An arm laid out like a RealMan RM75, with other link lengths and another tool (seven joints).
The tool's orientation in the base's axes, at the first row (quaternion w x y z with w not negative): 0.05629 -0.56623 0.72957 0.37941
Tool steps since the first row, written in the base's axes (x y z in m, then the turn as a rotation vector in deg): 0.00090 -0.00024 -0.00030 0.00 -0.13 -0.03; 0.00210 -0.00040 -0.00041 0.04 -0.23 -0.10; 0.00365 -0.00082 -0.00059 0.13 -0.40 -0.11; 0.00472 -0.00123 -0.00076 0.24 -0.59 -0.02; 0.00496 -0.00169 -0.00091 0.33 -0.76 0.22; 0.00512 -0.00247 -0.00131 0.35 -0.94 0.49; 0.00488 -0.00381 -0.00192 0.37 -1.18 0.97; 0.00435 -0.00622 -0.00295 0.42 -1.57 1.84; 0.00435 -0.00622 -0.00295 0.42 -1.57 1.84; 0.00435 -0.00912 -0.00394 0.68 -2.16 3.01
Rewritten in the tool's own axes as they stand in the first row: 0.00002 -0.00095 -0.00025 0.12 -0.02 -0.06; -0.00022 -0.00205 -0.00069 0.22 -0.10 -0.09; -0.00034 -0.00352 -0.00136 0.32 -0.20 -0.21; -0.00031 -0.00456 -0.00186 0.39 -0.26 -0.43; 0.00004 -0.00488 -0.00212 0.37 -0.23 -0.74; 0.00080 -0.00527 -0.00238 0.36 -0.13 -1.05; 0.00225 -0.00545 -0.00269 0.30 0.07 -1.54; 0.00485 -0.00567 -0.00327 0.14 0.43 -2.41; 0.00485 -0.00567 -0.00327 0.14 0.43 -2.41; 0.00763 -0.00636 -0.00436 -0.09 0.73 -3.69
